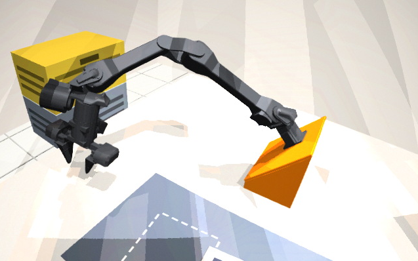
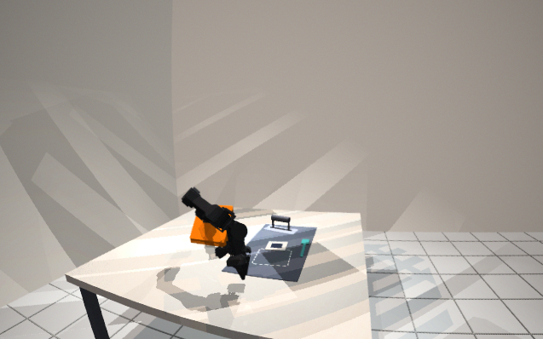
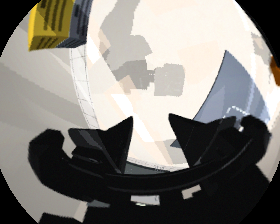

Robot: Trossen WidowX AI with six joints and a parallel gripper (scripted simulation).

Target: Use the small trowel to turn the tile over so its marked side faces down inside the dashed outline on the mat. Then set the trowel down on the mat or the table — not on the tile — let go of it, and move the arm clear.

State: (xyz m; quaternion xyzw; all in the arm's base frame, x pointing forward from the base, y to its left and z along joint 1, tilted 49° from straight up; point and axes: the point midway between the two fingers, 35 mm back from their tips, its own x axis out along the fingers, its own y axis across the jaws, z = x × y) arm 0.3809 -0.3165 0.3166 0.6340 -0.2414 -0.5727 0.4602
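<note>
Now: the teal trowel 15 cm ahead of my gripper tip, 47 cm to the left of it and 7 cm below it. The rest, counted from my gripper tip: white tile 1 cm ahead, 44 cm to the left, 7 cm below; grey mat 1 cm ahead, 45 cm to the left, 9 cm below.
</note>
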